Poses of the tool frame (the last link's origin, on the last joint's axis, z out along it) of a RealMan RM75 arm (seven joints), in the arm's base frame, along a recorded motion.
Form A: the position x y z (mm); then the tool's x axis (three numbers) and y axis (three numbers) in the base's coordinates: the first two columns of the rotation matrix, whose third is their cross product.
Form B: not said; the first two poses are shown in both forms.
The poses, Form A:
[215, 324, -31, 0.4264, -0.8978, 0.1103, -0.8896, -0.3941, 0.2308]
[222, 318, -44, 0.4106, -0.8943, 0.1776, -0.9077, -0.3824, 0.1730]
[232, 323, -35, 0.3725, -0.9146, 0.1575, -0.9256, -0.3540, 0.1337]
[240, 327, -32, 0.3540, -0.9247, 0.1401, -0.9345, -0.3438, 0.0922]
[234, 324, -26, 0.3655, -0.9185, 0.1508, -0.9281, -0.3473, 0.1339]
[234, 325, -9, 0.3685, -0.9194, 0.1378, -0.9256, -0.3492, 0.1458]
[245, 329, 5, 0.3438, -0.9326, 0.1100, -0.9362, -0.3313, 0.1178]
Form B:
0.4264, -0.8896, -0.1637, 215; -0.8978, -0.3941, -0.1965, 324; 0.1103, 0.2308, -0.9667, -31; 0, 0, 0, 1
0.4106, -0.9077, -0.0868, 222; -0.8943, -0.3824, -0.2322, 318; 0.1776, 0.1730, -0.9688, -44; 0, 0, 0, 1
0.3725, -0.9256, -0.0665, 232; -0.9146, -0.3540, -0.1956, 323; 0.1575, 0.1337, -0.9784, -35; 0, 0, 0, 1
0.3540, -0.9345, -0.0371, 240; -0.9247, -0.3438, -0.1636, 327; 0.1401, 0.0922, -0.9858, -32; 0, 0, 0, 1
0.3655, -0.9281, -0.0706, 234; -0.9185, -0.3473, -0.1889, 324; 0.1508, 0.1339, -0.9794, -26; 0, 0, 0, 1
0.3685, -0.9256, -0.0859, 234; -0.9194, -0.3492, -0.1813, 325; 0.1378, 0.1458, -0.9797, -9; 0, 0, 0, 1
0.3438, -0.9362, -0.0734, 245; -0.9326, -0.3313, -0.1435, 329; 0.1100, 0.1178, -0.9870, 5; 0, 0, 0, 1

